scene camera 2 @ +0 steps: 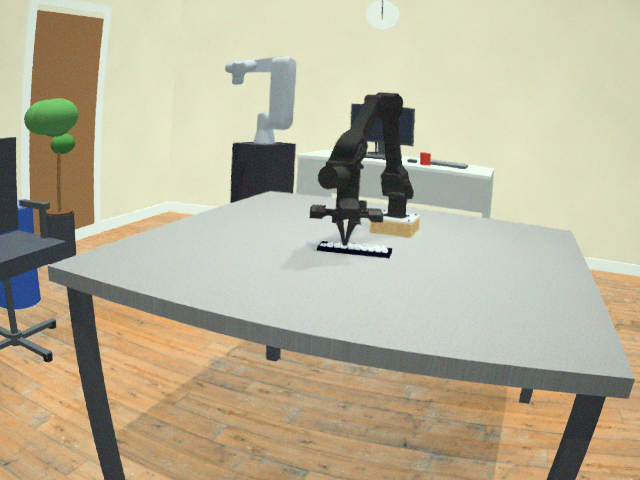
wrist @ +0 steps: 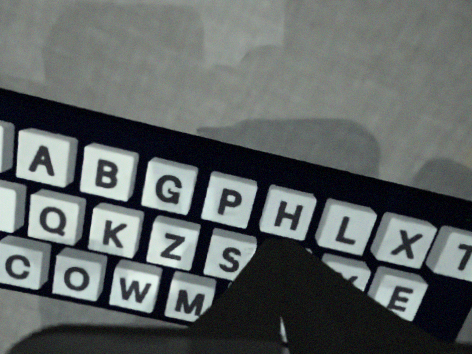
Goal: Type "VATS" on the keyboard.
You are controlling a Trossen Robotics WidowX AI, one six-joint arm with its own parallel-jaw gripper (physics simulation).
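Where they show: gripper, between the fingertips: (scene camera 2: 344, 246) (wrist: 277, 252); arm's base, origin of its link: (scene camera 2: 396, 215).
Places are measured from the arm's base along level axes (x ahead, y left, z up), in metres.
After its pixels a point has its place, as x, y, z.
Observation:
A black keyboard (scene camera 2: 361, 253) @(0.324, 0.054, -0.043) (wrist: 150, 139) @(0.324, 0.049, -0.037) with white lettered keys lies on the grey table (scene camera 2: 439, 304) @(0.545, 0.356, -0.048). In the wrist view, the A key (wrist: 46, 157) @(0.305, 0.070, -0.032) is at the left of the top row and the T key (wrist: 457, 255) @(0.344, -0.045, -0.032) is at the right edge, partly cut off. The S key (wrist: 231, 257) @(0.307, 0.010, -0.032) is in the middle row, partly covered. My gripper (scene camera 2: 345, 243) @(0.314, -0.002, -0.036) (wrist: 277, 252) @(0.314, -0.002, -0.036) is shut and empty, its tips down at the keys. It covers the spot between S and Y, just below H; the letter there is hidden. Whether it presses a key is unclear.
The arm's base stands on a wooden block (scene camera 2: 393, 227) @(0.063, 0.020, -0.023) behind the keyboard. Farther back are a white desk (scene camera 2: 392, 183) with a monitor and a red cup (scene camera 2: 424, 158), and a grey robot arm (scene camera 2: 282, 93) on a black pedestal (scene camera 2: 263, 173). A chair (scene camera 2: 31, 250) is at the left.

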